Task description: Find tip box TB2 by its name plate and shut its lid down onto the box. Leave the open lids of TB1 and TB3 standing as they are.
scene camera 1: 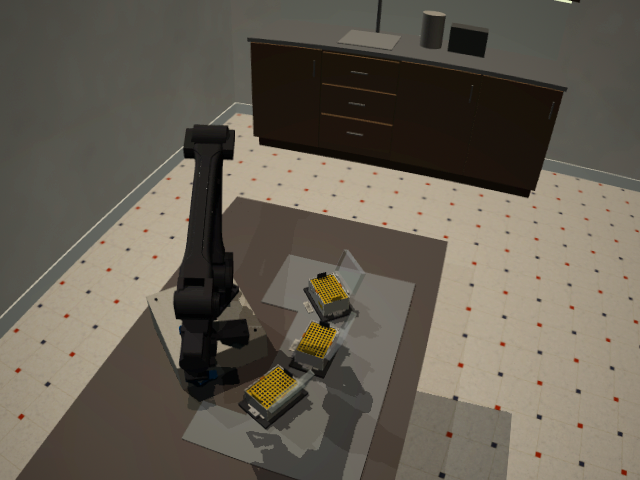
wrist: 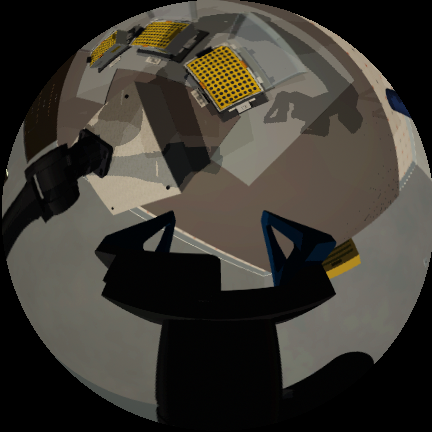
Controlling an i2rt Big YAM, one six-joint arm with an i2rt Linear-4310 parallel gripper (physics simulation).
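Frame: origin at the arm's base, x ahead, y left, z up, level; millimetres.
Seen in the pictures: gripper, fingertip midpoint: (wrist: 217,215); arm's base at its link origin: (wrist: 93,151).
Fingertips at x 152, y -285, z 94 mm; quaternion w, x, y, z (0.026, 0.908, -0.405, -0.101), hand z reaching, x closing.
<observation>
Offsets run from my fingertips to a thing's top centre. "spot": to the spot under its first point. Level surfaces: height alone.
Three tip boxes with yellow hole-patterned tops stand in a row on the grey mat {dz -211 mm} (scene camera 1: 390,315): a far one, TB3 {dx +91, dy +530, dz -136 mm} (scene camera 1: 328,290) (wrist: 103,49), a middle one {dx +150, dy +326, dz -136 mm} (scene camera 1: 316,341) (wrist: 160,34) and a near one {dx +120, dy +128, dz -136 mm} (scene camera 1: 270,388) (wrist: 224,77). The small name plates of the middle and near boxes are too small to read. TB3's clear lid {spot: dx +140, dy +585, dz -106 mm} (scene camera 1: 351,271) stands open; the middle lid {spot: dx +237, dy +310, dz -69 mm} (scene camera 1: 345,334) and the near lid {spot: dx +214, dy +131, dz -72 mm} (scene camera 1: 306,381) (wrist: 272,52) also stand open. My gripper (scene camera 1: 199,364) (wrist: 217,215) is open and empty, left of the near box in the scene view, apart from all boxes.
The pale base block (scene camera 1: 170,320) (wrist: 112,197) stands left of the boxes, beneath my arm (scene camera 1: 206,206). A dark cabinet (scene camera 1: 356,118) stands at the back. In the wrist view, a yellow block (wrist: 345,260) shows behind the right finger and a blue object (wrist: 397,102) at the right edge.
</observation>
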